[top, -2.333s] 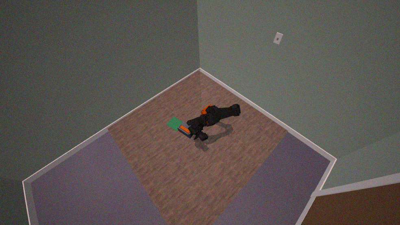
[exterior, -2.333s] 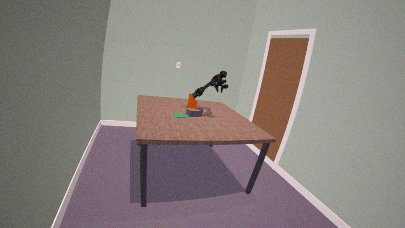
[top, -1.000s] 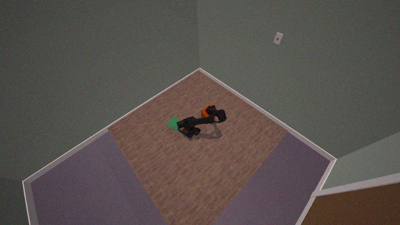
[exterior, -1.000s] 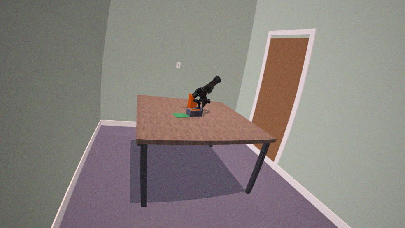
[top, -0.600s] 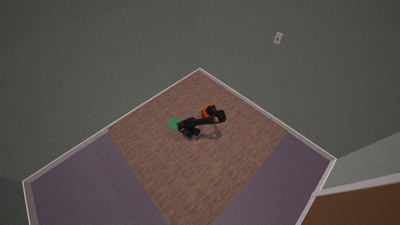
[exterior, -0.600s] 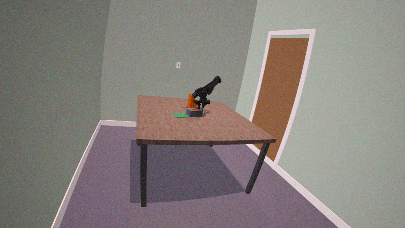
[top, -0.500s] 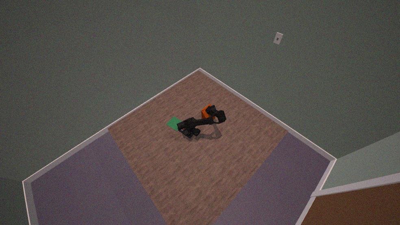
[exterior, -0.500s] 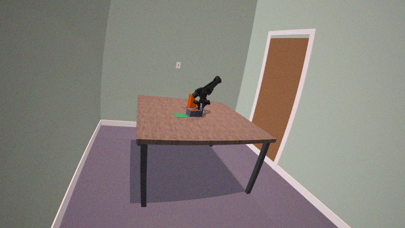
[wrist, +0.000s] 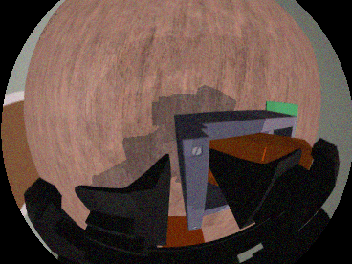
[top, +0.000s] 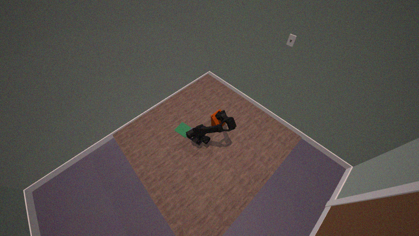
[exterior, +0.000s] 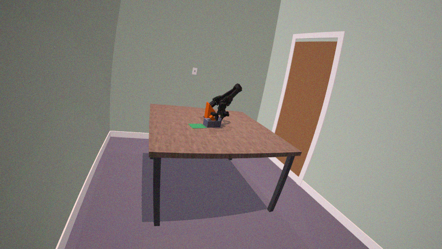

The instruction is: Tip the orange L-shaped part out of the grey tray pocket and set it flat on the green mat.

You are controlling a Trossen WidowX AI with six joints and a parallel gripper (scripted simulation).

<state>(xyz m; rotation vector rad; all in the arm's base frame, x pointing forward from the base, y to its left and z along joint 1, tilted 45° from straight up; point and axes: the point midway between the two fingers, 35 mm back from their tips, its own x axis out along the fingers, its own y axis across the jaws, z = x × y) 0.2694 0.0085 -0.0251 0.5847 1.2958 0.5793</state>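
Right now my gripper tip is 50 mm to the left of the orange L-shaped part, 10 mm below it and 10 mm past it. Also, from my gripper tip: green mat: 220 mm to the right, 50 mm below.
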